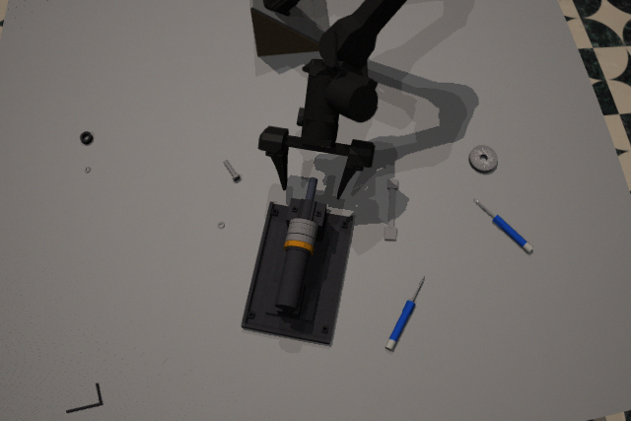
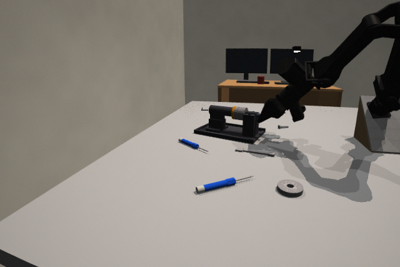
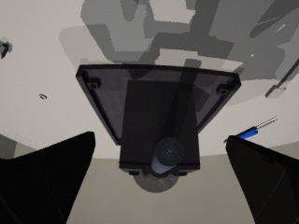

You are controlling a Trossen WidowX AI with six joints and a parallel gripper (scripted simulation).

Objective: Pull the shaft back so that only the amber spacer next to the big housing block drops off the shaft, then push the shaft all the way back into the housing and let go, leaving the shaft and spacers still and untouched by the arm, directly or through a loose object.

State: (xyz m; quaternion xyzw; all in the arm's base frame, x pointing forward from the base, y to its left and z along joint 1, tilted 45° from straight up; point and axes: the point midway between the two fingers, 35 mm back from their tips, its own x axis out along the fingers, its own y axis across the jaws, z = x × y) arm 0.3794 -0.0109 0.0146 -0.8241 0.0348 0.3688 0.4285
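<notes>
Now: the shaft 8 cm ahead of my hand, 3 cm to the right of it and 1 cm below it. From my hand the other things lie so: bolt (14 cm to the right, 9 cm below, 7 cm behind); then amber spacer (12 cm ahead, 5 cm to the right, 1 cm below); then grey bar (13 cm to the left, 9 cm below, 5 cm ahead).
</notes>
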